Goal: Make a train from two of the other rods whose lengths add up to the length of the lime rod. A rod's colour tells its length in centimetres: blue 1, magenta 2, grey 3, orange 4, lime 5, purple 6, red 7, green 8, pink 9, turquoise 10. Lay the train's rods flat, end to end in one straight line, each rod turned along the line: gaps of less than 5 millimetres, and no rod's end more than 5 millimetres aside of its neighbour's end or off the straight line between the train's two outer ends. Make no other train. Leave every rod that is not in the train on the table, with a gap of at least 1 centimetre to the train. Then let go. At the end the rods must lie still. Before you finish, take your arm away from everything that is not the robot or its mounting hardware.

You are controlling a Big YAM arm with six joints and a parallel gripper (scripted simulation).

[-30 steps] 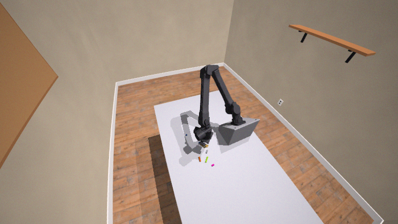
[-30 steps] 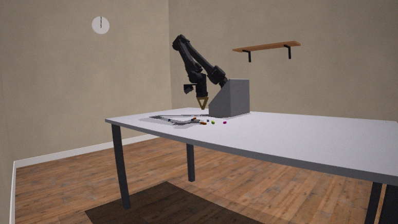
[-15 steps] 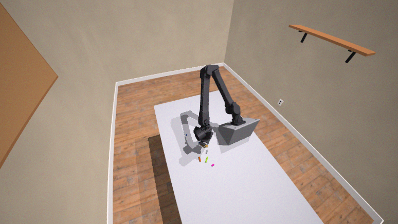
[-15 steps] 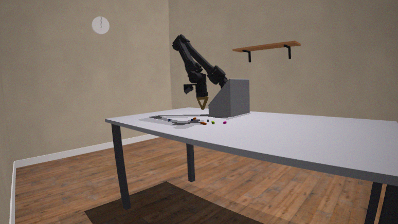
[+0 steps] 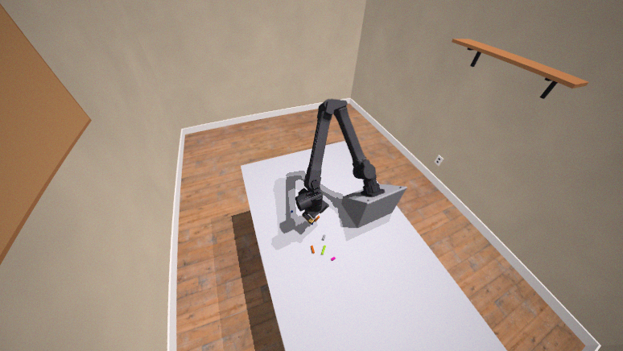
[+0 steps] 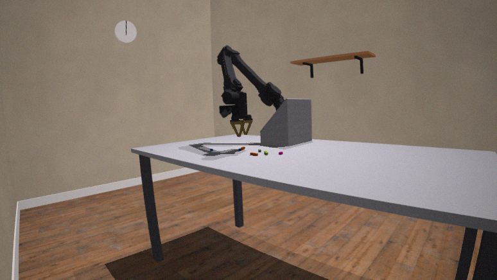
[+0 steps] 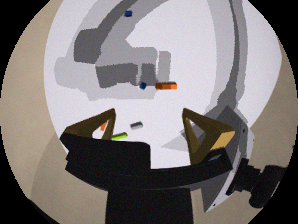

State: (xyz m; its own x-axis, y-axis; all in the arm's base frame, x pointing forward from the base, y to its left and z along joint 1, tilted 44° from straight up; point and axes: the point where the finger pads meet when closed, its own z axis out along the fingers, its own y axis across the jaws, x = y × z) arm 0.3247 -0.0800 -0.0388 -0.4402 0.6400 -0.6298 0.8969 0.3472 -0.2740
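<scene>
Right now the grey rod is 100 mm to the left of my hand, 70 mm below it and 10 mm behind it. From my hand the other things lie so: magenta rod (220 mm to the left, 70 mm below, 10 mm behind); lime rod (160 mm to the left, 70 mm below, 20 mm ahead).
</scene>
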